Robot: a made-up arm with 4 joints. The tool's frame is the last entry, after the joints. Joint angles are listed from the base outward.
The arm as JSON. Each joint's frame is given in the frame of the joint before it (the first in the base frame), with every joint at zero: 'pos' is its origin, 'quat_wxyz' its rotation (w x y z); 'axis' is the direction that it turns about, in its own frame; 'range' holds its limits. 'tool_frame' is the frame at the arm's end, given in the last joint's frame.
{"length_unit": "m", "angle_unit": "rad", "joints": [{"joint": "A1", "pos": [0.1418, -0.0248, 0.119], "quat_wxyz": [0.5, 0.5, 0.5, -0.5], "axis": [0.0, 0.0, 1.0], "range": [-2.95, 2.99]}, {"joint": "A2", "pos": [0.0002, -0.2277, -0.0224], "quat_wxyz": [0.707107, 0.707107, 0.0, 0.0], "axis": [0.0, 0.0, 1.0], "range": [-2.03, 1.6]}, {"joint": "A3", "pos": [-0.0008, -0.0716, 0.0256], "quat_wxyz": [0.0, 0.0, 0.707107, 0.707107], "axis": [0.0, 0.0, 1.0], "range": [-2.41, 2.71]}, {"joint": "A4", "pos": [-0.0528, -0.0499, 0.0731], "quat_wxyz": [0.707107, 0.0, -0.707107, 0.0], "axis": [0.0, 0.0, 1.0], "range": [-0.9, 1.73]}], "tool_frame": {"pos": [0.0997, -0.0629, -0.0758], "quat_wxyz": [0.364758, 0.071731, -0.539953, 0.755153]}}
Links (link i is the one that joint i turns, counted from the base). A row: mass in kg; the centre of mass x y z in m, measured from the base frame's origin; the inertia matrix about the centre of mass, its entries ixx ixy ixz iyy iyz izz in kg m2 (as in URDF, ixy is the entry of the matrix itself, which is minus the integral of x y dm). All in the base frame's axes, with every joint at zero. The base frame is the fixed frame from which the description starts. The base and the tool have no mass.
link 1: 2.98; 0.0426 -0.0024 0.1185; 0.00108 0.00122 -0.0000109 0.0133 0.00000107 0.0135
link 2: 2.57; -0.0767 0.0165 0.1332; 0.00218 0.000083 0 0.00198 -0.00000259 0.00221
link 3: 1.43; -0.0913 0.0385 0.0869; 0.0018 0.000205 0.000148 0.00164 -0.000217 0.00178
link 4: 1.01; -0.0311 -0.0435 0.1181; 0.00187 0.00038 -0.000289 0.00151 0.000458 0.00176
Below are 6 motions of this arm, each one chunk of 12 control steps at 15 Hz.
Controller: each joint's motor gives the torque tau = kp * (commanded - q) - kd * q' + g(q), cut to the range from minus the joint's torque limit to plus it. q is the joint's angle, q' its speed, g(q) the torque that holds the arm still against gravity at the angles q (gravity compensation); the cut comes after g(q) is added. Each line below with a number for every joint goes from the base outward.
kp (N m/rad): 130 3.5 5.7 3.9
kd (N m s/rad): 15 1.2 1.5 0.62
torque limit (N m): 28 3.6 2 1.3
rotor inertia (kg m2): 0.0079 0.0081 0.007 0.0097
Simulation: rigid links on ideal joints. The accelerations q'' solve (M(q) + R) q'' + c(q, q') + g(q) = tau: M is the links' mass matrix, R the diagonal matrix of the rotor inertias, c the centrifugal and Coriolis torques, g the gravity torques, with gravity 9.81 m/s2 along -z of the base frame. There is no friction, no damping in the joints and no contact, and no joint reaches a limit. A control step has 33 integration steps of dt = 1/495 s. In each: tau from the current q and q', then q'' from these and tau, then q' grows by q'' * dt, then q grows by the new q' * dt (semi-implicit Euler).
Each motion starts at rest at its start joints. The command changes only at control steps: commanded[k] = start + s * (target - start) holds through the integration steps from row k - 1 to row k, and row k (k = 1, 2, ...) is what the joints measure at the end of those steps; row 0 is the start. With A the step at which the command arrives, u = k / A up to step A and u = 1 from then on. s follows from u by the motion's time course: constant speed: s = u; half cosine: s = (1 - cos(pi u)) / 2; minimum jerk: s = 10 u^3 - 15 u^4 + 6 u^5; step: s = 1 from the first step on.
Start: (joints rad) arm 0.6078 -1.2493 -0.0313 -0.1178
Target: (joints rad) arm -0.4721 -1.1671 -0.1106 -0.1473
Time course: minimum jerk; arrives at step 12
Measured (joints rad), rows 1 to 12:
1: 0.6057 -1.2490 -0.0315 -0.1177
2: 0.5916 -1.2472 -0.0328 -0.1173
3: 0.5527 -1.2436 -0.0358 -0.1169
4: 0.4808 -1.2385 -0.0407 -0.1168
5: 0.3748 -1.2324 -0.0475 -0.1174
6: 0.2412 -1.2260 -0.0559 -0.1189
7: 0.0912 -1.2199 -0.0651 -0.1214
8: -0.0603 -1.2146 -0.0740 -0.1251
9: -0.1976 -1.2103 -0.0817 -0.1300
10: -0.3080 -1.2070 -0.0874 -0.1355
11: -0.3844 -1.2044 -0.0914 -0.1407
12: -0.4284 -1.2016 -0.0943 -0.1446

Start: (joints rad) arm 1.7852 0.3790 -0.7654 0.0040
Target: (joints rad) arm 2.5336 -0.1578 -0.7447 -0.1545
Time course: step
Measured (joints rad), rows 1 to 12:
1: 1.9574 0.2726 -0.7642 0.0110
2: 2.2330 0.1959 -0.7834 -0.0431
3: 2.3892 0.1482 -0.7840 -0.1010
4: 2.4654 0.1030 -0.7773 -0.1320
5: 2.5014 0.0608 -0.7704 -0.1462
6: 2.5184 0.0232 -0.7647 -0.1522
7: 2.5263 -0.0089 -0.7603 -0.1547
8: 2.5301 -0.0359 -0.7568 -0.1556
9: 2.5319 -0.0583 -0.7542 -0.1558
10: 2.5327 -0.0766 -0.7521 -0.1557
11: 2.5331 -0.0917 -0.7505 -0.1556
12: 2.5333 -0.1040 -0.7492 -0.1554

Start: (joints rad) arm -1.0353 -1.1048 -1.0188 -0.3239
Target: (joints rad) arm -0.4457 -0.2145 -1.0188 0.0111
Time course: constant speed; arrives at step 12
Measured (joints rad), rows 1 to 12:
1: -1.0176 -1.1016 -1.0200 -0.3187
2: -0.9842 -1.0836 -1.0210 -0.3052
3: -0.9423 -1.0527 -1.0218 -0.2851
4: -0.8965 -1.0122 -1.0224 -0.2613
5: -0.8489 -0.9646 -1.0229 -0.2353
6: -0.8004 -0.9117 -1.0232 -0.2084
7: -0.7515 -0.8546 -1.0234 -0.1810
8: -0.7025 -0.7942 -1.0236 -0.1533
9: -0.6534 -0.7312 -1.0236 -0.1255
10: -0.6042 -0.6661 -1.0237 -0.0976
11: -0.5551 -0.5993 -1.0236 -0.0697
12: -0.5059 -0.5311 -1.0235 -0.0419

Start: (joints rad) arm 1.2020 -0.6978 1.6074 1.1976
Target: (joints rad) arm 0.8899 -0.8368 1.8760 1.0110
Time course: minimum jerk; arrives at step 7
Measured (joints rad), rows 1 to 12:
1: 1.1993 -0.6984 1.6086 1.1966
2: 1.1831 -0.7021 1.6160 1.1903
3: 1.1441 -0.7108 1.6349 1.1731
4: 1.0847 -0.7244 1.6660 1.1442
5: 1.0181 -0.7407 1.7045 1.1082
6: 0.9614 -0.7561 1.7426 1.0735
7: 0.9254 -0.7688 1.7737 1.0474
8: 0.9067 -0.7795 1.7975 1.0313
9: 0.8978 -0.7891 1.8157 1.0223
10: 0.8936 -0.7975 1.8296 1.0174
11: 0.8916 -0.8045 1.8403 1.0148
12: 0.8907 -0.8104 1.8485 1.0133

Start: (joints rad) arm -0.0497 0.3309 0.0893 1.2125
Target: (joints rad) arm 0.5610 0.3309 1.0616 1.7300
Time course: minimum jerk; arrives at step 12
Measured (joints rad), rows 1 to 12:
1: -0.0485 0.3307 0.0904 1.2131
2: -0.0407 0.3297 0.0979 1.2175
3: -0.0188 0.3280 0.1184 1.2308
4: 0.0218 0.3262 0.1574 1.2576
5: 0.0817 0.3251 0.2171 1.2998
6: 0.1575 0.3252 0.2967 1.3561
7: 0.2424 0.3265 0.3917 1.4224
8: 0.3282 0.3288 0.4953 1.4928
9: 0.4060 0.3317 0.5990 1.5605
10: 0.4686 0.3348 0.6946 1.6188
11: 0.5119 0.3375 0.7756 1.6634
12: 0.5368 0.3393 0.8399 1.6928

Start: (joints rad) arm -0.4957 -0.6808 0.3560 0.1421
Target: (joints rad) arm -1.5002 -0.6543 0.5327 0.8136
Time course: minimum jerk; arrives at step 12
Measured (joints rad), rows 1 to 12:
1: -0.4976 -0.6805 0.3559 0.1432
2: -0.5108 -0.6791 0.3555 0.1506
3: -0.5470 -0.6765 0.3563 0.1709
4: -0.6139 -0.6735 0.3601 0.2089
5: -0.7125 -0.6708 0.3683 0.2661
6: -0.8370 -0.6691 0.3815 0.3405
7: -0.9764 -0.6687 0.3994 0.4263
8: -1.1170 -0.6691 0.4205 0.5154
9: -1.2446 -0.6699 0.4432 0.5990
10: -1.3473 -0.6706 0.4650 0.6694
11: -1.4186 -0.6707 0.4839 0.7220
12: -1.4596 -0.6701 0.4984 0.7568

